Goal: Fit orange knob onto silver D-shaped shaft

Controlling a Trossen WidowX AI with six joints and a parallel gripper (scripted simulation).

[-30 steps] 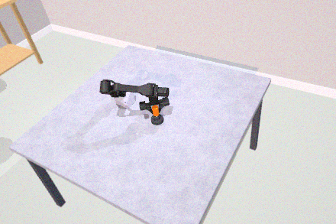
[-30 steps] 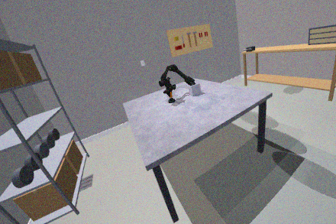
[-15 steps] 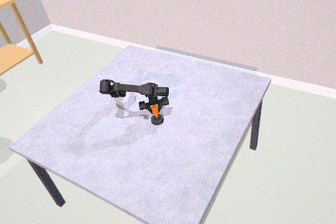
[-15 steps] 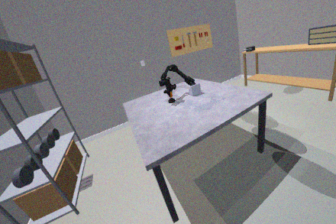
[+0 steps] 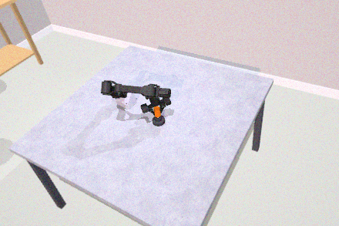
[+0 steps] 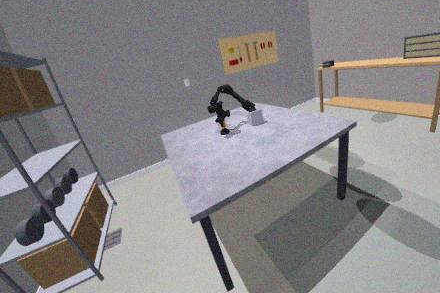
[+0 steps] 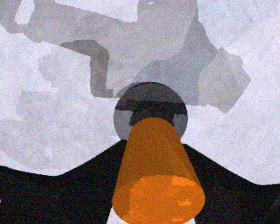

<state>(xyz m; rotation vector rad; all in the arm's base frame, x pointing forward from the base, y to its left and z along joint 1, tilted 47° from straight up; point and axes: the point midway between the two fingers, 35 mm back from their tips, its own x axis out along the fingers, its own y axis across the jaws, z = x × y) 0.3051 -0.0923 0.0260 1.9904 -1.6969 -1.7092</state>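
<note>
The dark round pedestal is 4 cm below my gripper tip. The rest, counted from my gripper tip: orange knob 3 cm above.
</note>
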